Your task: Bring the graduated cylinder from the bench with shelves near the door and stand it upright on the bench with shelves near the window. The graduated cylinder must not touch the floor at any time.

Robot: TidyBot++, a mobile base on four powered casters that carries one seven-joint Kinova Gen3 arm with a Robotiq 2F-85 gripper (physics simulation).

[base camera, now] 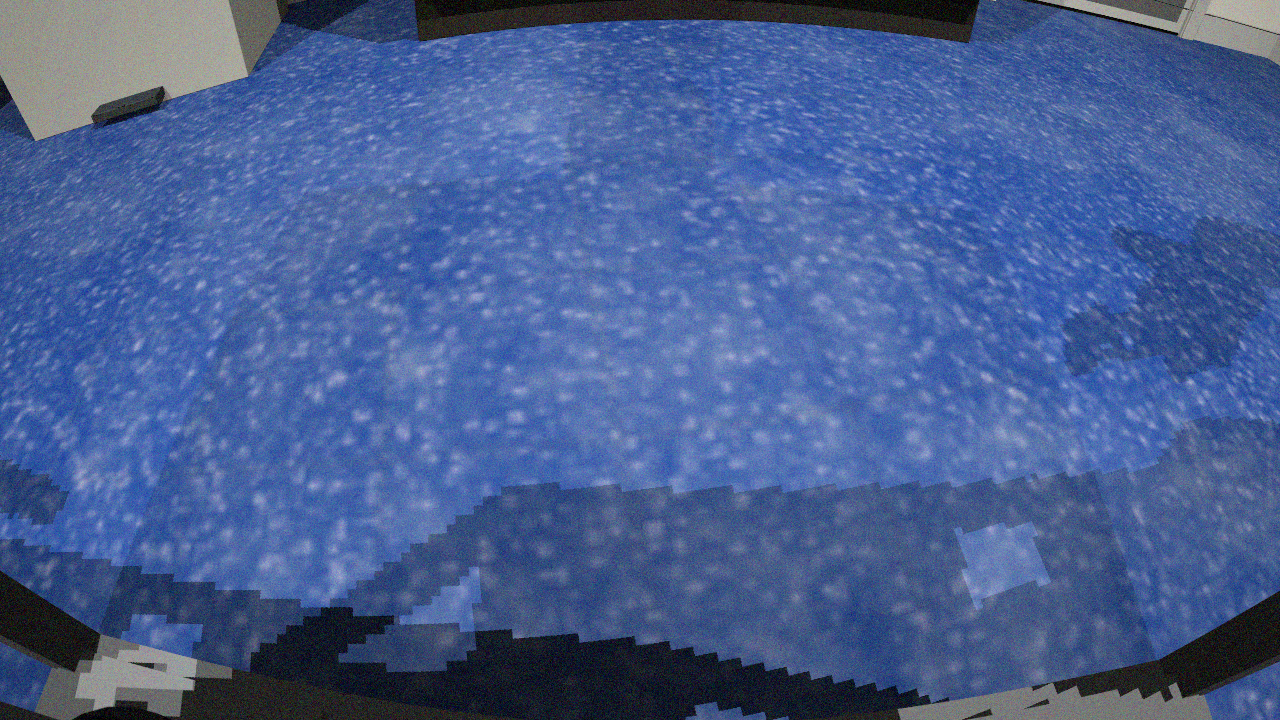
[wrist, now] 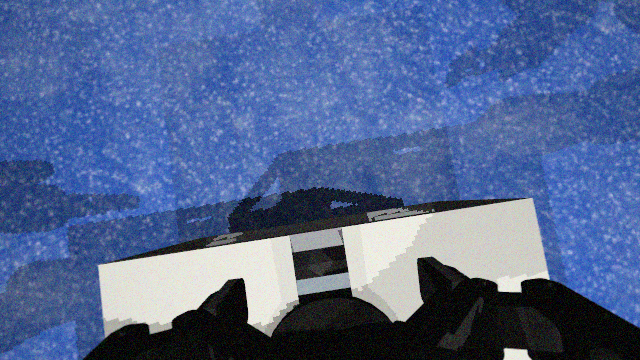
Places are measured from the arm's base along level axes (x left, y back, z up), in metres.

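Pixels of known places: gripper, fingertip midpoint: [wrist: 332, 287].
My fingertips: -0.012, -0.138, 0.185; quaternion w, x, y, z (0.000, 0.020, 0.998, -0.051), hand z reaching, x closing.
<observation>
Behind a point stands the place of what it marks, as x, y, z.
My gripper [wrist: 332, 287] @[-0.012, -0.138, 0.185] is open, its two black fingers wide apart at the bottom of the wrist view, with nothing between them. It hangs above the white top of my own base [wrist: 450, 240] @[-0.149, -0.118, -0.014]. The graduated cylinder does not show in either view. Neither bench with shelves can be made out for certain in these views.
In the base camera view a pale box-like cabinet [base camera: 125, 53] @[0.782, -0.922, -0.301] with a dark foot stands at the top left. A dark, wide piece of furniture [base camera: 698, 10] @[-0.078, -1.101, -0.379] is at the top middle. White furniture [base camera: 1239, 26] stands at the top right. Shadows lie on the blue speckled floor [base camera: 626, 268] @[0.009, -0.508, -0.396] [wrist: 325, 75] @[-0.067, -0.492, -0.396].
</observation>
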